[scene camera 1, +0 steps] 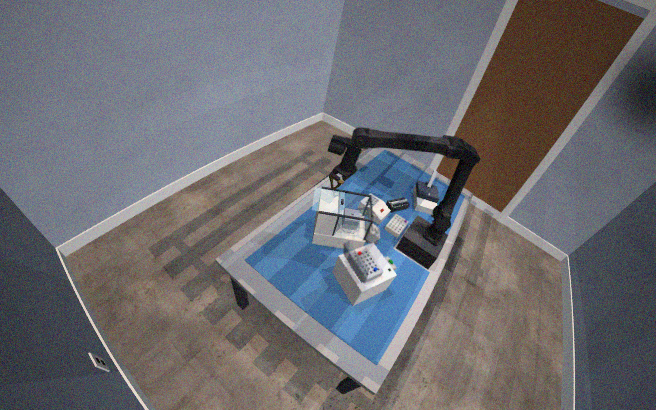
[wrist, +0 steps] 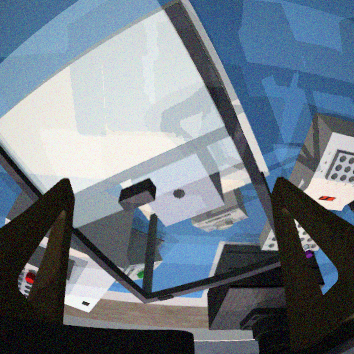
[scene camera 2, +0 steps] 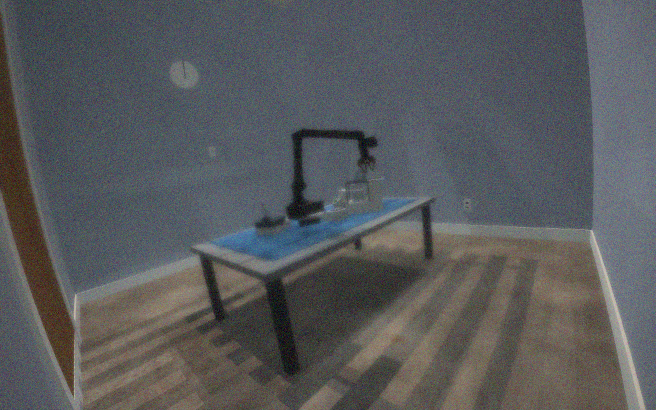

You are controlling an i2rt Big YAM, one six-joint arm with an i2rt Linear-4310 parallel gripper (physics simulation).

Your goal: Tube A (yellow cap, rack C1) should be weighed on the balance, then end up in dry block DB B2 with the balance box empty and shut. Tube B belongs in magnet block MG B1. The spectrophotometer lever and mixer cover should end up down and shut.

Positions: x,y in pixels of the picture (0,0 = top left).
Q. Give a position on a balance with glass box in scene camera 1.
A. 330,229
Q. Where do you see a white mixer box with buttons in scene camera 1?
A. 354,272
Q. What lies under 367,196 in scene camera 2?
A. A balance with glass box.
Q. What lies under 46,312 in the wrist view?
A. The gripper.
